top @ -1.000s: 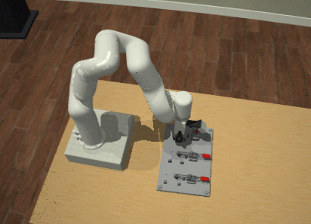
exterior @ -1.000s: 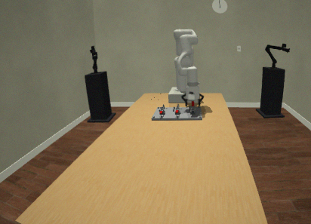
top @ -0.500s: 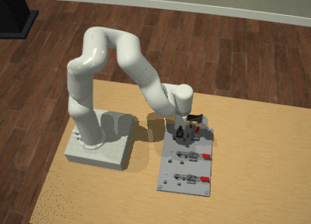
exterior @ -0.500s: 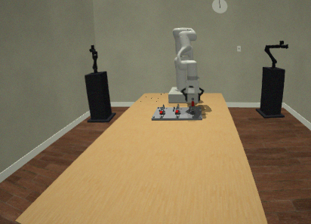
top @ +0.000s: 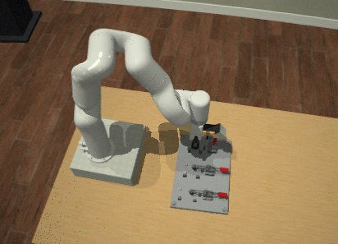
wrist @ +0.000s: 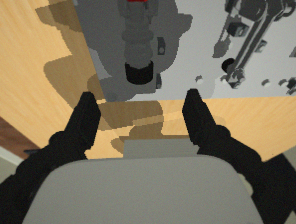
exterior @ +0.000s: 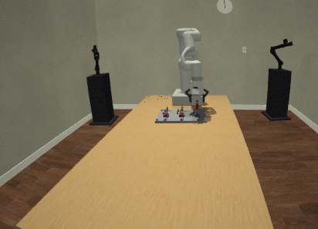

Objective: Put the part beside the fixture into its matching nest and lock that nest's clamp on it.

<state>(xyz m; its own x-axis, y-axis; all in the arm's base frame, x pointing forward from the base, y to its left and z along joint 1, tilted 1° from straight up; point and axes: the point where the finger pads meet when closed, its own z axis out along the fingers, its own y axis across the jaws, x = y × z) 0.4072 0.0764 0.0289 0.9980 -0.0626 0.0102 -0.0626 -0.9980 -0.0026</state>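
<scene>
The grey block part lies 7 cm below my hand. From my hand the other things lie so: grey fixture plate: 11 cm to the right, 9 cm below, 4 cm ahead.
</scene>
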